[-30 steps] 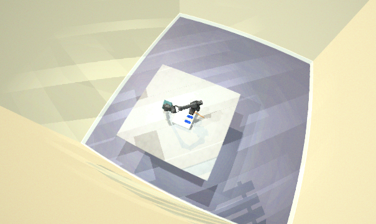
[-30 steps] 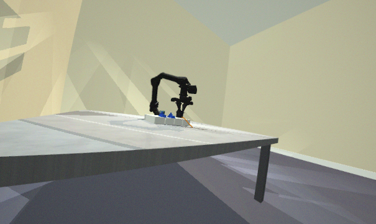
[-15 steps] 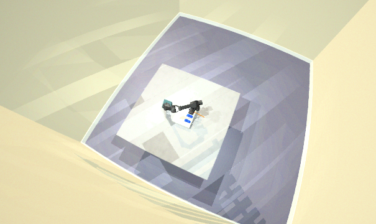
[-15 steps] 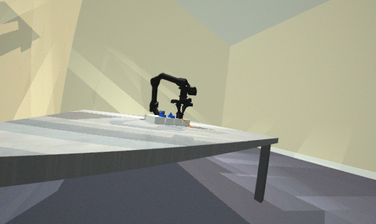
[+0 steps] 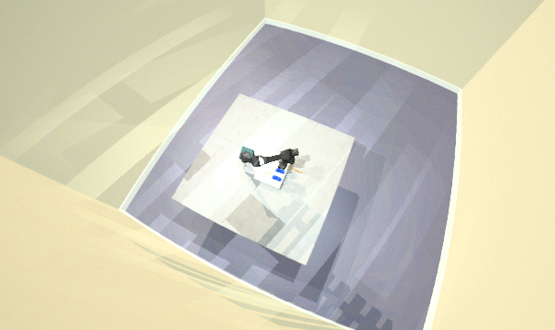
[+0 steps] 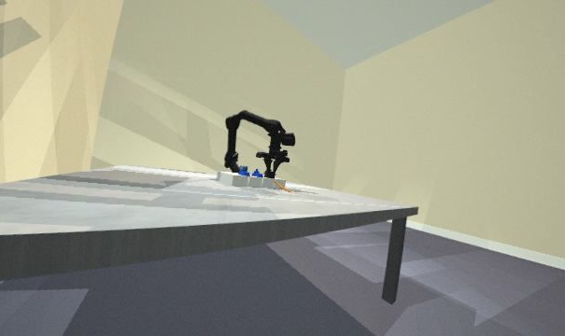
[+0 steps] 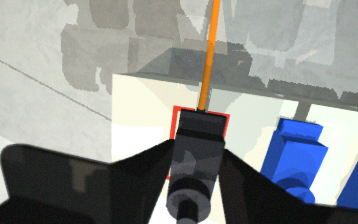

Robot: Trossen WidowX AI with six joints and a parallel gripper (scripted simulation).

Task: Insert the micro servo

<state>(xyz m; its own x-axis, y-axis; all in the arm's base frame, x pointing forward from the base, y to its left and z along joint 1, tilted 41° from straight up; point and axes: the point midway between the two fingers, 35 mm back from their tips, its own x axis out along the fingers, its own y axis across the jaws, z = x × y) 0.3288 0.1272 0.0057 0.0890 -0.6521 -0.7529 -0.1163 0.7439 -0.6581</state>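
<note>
The deck is 11 cm behind my gripper tip, 9 cm to the right of it and 5 cm below it.
</note>
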